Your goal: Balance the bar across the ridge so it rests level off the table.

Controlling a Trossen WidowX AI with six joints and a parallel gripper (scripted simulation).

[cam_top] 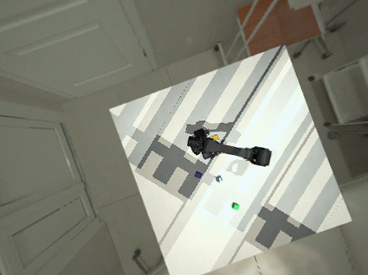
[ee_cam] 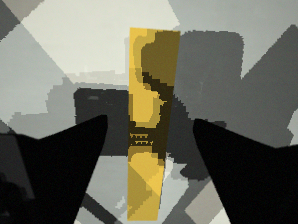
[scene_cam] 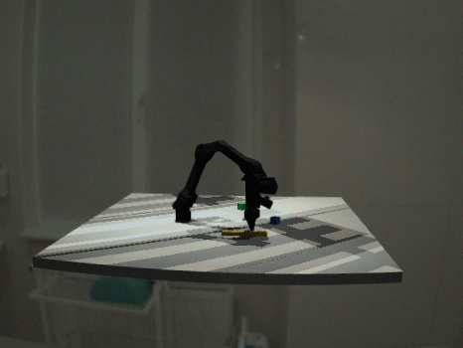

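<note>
Right now the yellow bar is 3 cm behind my gripper tip and 2 cm below it. Round my gripper tip: small green block 7 cm behind, 49 cm to the left, 1 cm below; then small blue block 10 cm ahead, 20 cm to the left, 1 cm below.
</note>
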